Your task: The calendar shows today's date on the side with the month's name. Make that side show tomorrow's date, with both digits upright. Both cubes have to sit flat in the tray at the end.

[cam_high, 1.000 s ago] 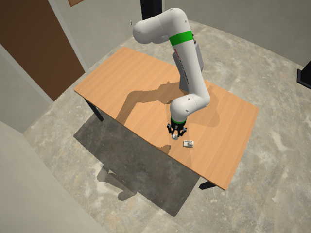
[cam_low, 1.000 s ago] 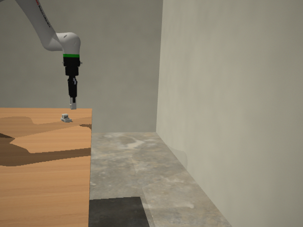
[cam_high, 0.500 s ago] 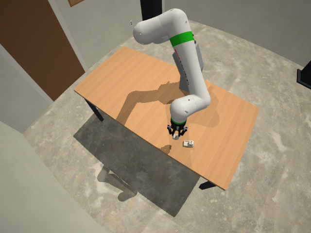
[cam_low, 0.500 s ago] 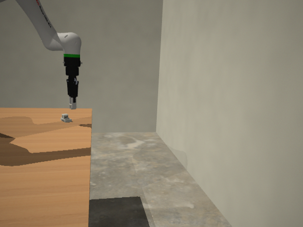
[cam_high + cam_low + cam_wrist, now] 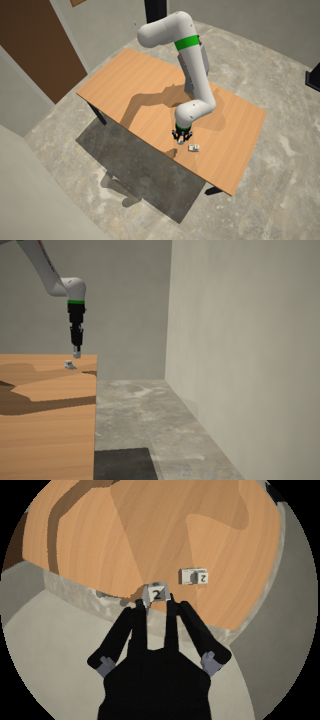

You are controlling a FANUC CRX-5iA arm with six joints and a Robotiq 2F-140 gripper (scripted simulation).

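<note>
My gripper is now 5 cm past the calendar tray, 10 cm to the right of it and 12 cm above it. The rest, counted from my hand: white date cube (3 cm below).
</note>
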